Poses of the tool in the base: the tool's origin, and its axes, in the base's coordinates. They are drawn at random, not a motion.
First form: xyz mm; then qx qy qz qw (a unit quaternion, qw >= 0).
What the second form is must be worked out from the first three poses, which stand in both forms.
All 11 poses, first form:
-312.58 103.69 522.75 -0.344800 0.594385 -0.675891 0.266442
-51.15 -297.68 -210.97 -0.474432 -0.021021 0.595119 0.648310
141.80 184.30 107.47 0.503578 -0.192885 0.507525 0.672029
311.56 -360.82 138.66 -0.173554 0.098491 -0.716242 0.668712
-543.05 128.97 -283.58 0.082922 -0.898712 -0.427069 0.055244
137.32 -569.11 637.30 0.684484 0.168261 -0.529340 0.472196
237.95 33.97 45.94 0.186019 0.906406 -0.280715 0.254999
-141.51 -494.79 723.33 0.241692 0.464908 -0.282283 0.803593
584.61 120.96 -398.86 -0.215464 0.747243 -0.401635 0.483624
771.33 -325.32 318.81 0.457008 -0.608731 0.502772 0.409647
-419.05 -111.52 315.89 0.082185 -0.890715 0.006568 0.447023
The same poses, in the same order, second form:
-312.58 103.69 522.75 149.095 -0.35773 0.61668 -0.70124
-51.15 -297.68 -210.97 99.171 -0.62312 -0.02761 0.78164
141.80 184.30 107.47 95.552 0.68003 -0.26047 0.68536
311.56 -360.82 138.66 96.065 -0.23342 0.13247 -0.96331
-543.05 128.97 -283.58 173.666 0.08305 -0.90009 -0.42772
137.32 -569.11 637.30 123.646 0.77650 0.19088 -0.60050
237.95 33.97 45.94 150.453 0.19238 0.93739 -0.29031
-141.51 -494.79 723.33 73.051 0.40608 0.78112 -0.47428
584.61 120.96 -398.86 122.155 -0.24617 0.85372 -0.45887
771.33 -325.32 318.81 131.635 0.50097 -0.66729 0.55114
-419.05 -111.52 315.89 126.894 0.09188 -0.99574 0.00734

